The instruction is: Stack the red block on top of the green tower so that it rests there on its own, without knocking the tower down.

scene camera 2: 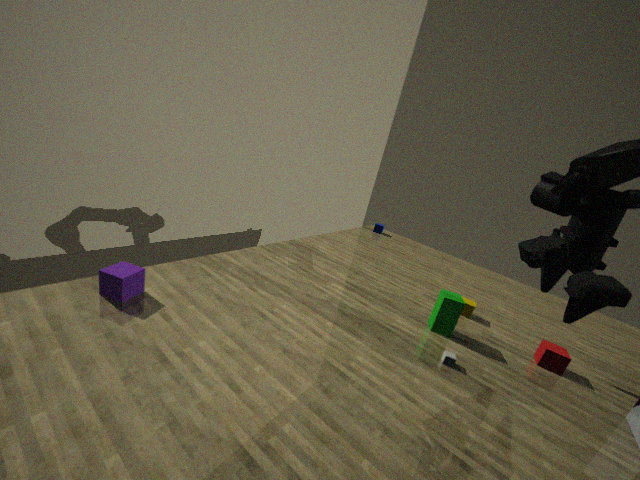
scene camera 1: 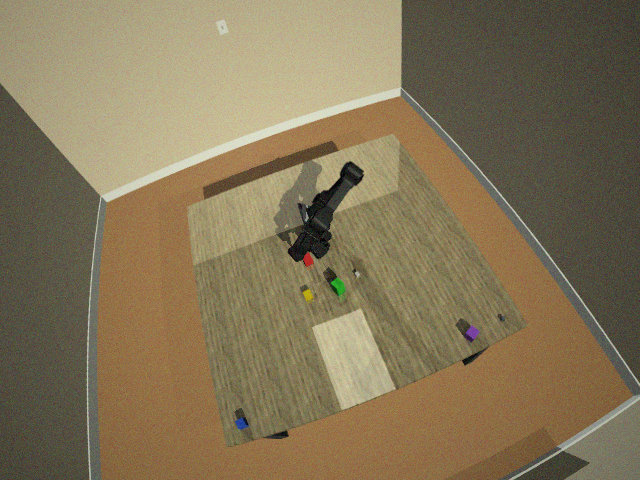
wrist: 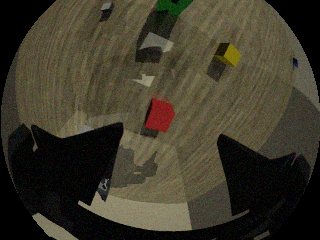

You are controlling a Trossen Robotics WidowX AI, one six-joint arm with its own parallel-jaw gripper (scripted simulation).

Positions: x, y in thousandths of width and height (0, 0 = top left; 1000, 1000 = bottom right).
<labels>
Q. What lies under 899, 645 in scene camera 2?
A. My gripper.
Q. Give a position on a purple block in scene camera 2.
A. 191, 586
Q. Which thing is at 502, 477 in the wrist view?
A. A red block.
</labels>
